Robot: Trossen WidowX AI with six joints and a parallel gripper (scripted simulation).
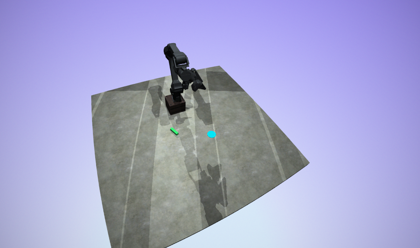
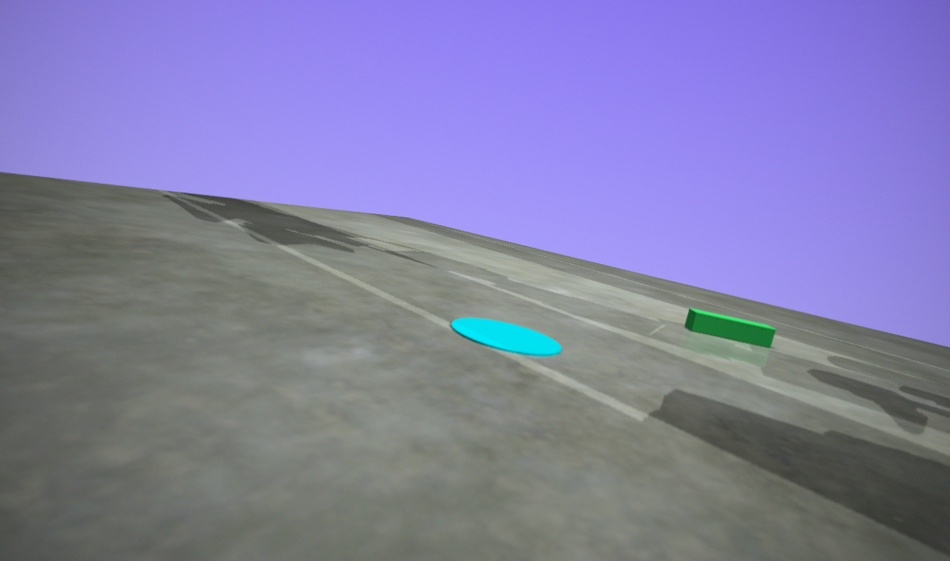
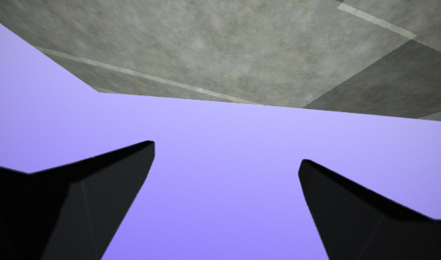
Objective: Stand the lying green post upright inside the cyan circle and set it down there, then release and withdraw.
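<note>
The green post is 8 cm ahead of my gripper tip, 22 cm to the right of it and 29 cm below it. The rest, counted from my gripper tip: cyan circle 17 cm ahead, 2 cm to the left, 29 cm below.
</note>
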